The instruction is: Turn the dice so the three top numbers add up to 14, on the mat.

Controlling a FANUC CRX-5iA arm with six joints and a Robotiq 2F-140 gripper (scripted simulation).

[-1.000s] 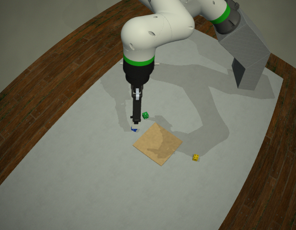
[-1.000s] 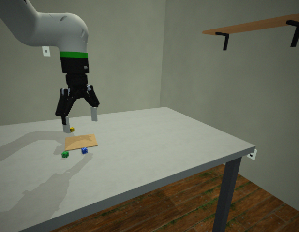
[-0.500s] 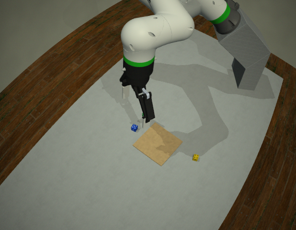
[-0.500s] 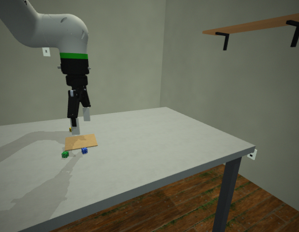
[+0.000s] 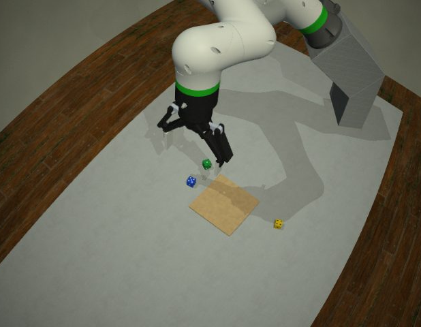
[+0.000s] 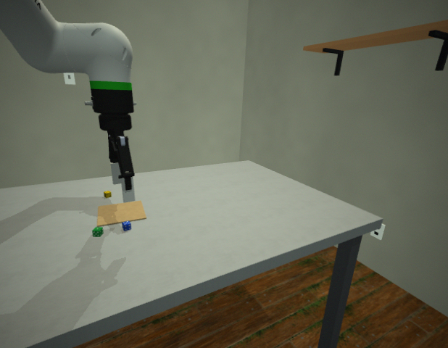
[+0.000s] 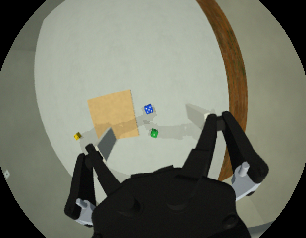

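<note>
Right now the blue die is 12 cm below my hand. From my hand the other things lie so: yellow die 27 cm to the left, 12 cm below, 4 cm ahead; green die 12 cm below, 7 cm behind, 2 cm to the left; tan mat 13 cm below, 11 cm to the left, 3 cm ahead.
</note>
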